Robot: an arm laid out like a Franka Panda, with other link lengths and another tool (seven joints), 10 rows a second.
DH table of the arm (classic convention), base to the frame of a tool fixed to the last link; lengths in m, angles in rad. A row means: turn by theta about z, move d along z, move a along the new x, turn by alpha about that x. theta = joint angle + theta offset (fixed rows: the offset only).
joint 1: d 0.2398, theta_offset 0, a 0, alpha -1.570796
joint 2: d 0, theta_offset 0, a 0, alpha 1.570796
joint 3: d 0.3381, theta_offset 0, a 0.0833, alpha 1.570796
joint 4: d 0, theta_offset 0, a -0.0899, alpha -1.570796
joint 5: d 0.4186, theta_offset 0, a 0, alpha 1.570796
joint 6: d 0, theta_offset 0, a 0.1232, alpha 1.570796
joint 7: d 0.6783, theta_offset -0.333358, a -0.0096, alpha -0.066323
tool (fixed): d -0.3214, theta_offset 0, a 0, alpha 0
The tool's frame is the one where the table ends.
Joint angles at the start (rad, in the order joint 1, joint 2, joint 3, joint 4, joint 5, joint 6, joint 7):
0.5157, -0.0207, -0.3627, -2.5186, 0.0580, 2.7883, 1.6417
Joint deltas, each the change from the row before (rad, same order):
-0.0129, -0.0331, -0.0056, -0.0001, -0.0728, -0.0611, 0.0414
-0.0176, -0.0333, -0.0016, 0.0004, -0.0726, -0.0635, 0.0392
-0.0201, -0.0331, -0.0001, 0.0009, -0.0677, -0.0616, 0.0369
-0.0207, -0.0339, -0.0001, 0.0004, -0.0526, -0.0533, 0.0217
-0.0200, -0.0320, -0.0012, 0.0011, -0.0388, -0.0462, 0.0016
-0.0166, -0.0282, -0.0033, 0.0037, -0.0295, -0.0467, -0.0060
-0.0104, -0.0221, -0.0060, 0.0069, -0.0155, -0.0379, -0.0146
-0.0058, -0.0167, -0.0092, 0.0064, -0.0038, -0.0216, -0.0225
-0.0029, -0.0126, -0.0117, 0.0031, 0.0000, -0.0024, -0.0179
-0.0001, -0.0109, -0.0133, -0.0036, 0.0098, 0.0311, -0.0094
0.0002, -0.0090, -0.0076, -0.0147, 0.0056, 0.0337, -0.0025
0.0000, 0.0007, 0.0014, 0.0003, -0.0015, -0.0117, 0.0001
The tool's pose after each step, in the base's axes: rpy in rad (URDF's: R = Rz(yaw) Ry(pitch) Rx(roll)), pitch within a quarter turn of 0, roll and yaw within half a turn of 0; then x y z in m. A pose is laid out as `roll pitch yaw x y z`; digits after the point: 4 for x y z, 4 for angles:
-2.9529 -0.0463 -1.2104 0.6178 0.1025 0.0012
-2.9891 -0.0655 -1.2101 0.6074 0.0885 0.0061
-3.0227 -0.0883 -1.2156 0.5977 0.0714 0.0121
-3.0469 -0.1094 -1.2209 0.5900 0.0537 0.0203
-3.0656 -0.1278 -1.2187 0.5837 0.0363 0.0293
-3.0860 -0.1424 -1.2155 0.5771 0.0196 0.0376
-3.0998 -0.1502 -1.2105 0.5729 0.0067 0.0460
-3.1025 -0.1515 -1.2037 0.5718 -0.0026 0.0539
-3.0920 -0.1508 -1.2025 0.5742 -0.0094 0.0611
-3.0530 -0.1454 -1.2140 0.5834 -0.0114 0.0700
-3.0237 -0.1403 -1.2210 0.5876 -0.0103 0.0727
-3.0359 -0.1397 -1.2184 0.5840 -0.0107 0.0701

